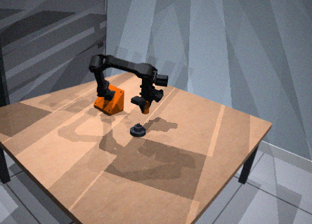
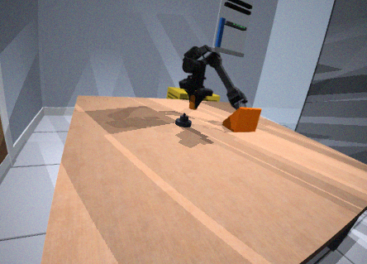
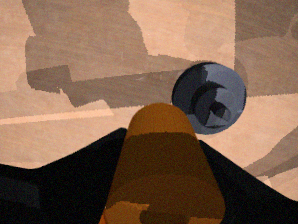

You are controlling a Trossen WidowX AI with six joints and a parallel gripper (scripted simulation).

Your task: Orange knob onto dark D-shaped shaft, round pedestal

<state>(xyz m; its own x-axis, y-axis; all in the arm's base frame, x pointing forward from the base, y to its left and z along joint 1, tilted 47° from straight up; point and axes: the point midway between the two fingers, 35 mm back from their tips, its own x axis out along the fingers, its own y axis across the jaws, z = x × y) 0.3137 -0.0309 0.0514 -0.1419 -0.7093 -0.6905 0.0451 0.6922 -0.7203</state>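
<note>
Right now the round pedestal is 80 mm below my gripper tip and 60 mm to the right of it. The rest, counted from my gripper tip: orange knob (20 mm above).
</note>
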